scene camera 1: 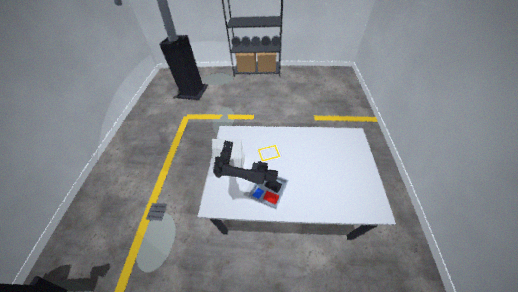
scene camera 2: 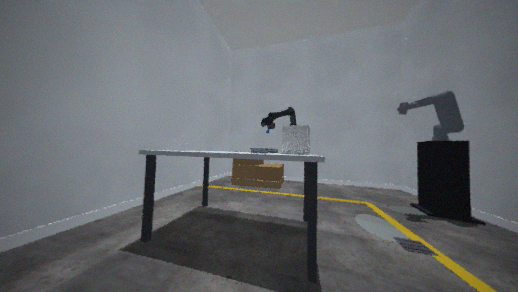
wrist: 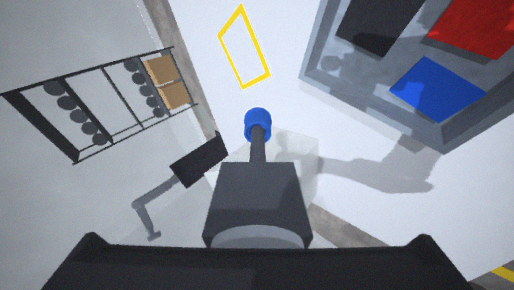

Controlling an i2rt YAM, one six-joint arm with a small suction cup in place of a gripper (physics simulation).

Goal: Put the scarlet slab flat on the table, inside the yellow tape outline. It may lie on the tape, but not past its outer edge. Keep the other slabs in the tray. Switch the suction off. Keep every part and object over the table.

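Where they show: hand at its tool point: (scene camera 2: 267, 132) (wrist: 257, 120); arm's base at its link origin: (scene camera 1: 226, 153) (scene camera 2: 295, 135).
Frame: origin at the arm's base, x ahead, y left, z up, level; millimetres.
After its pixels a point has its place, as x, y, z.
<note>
The scarlet slab (scene camera 1: 271, 197) @(400, -230, -162) (wrist: 477, 27) @(369, -220, -162) lies in the grey tray (scene camera 1: 283, 189) @(481, -165, -126) (scene camera 2: 264, 150) @(319, -40, -148) (wrist: 345, 93) @(279, -114, -131), beside a blue slab (scene camera 1: 258, 193) @(296, -216, -163) (wrist: 437, 90) @(298, -220, -163) and a black slab (scene camera 1: 273, 186) @(400, -137, -163) (wrist: 378, 25) @(368, -124, -163). The scarlet slab's far part is cut off in the wrist view. The yellow tape outline (scene camera 1: 271, 158) @(340, 129, -174) (wrist: 256, 40) @(340, 124, -175) is on the white table, apart from the tray, with no slab in it. My gripper, a blue suction cup (scene camera 2: 267, 131) (wrist: 257, 122), hangs well above the table with nothing on it. The arm hides the cup in scene camera 1.
The arm's pale base block (scene camera 2: 296, 139) @(-22, 80, -46) stands on the white table (scene camera 1: 330, 175) @(845, 49, -175) (scene camera 2: 200, 153) @(590, 552, -185) near one edge. A shelf rack (scene camera 1: 255, 21) with boxes and a black pedestal (scene camera 1: 184, 65) (scene camera 2: 443, 175) stand off the table.
</note>
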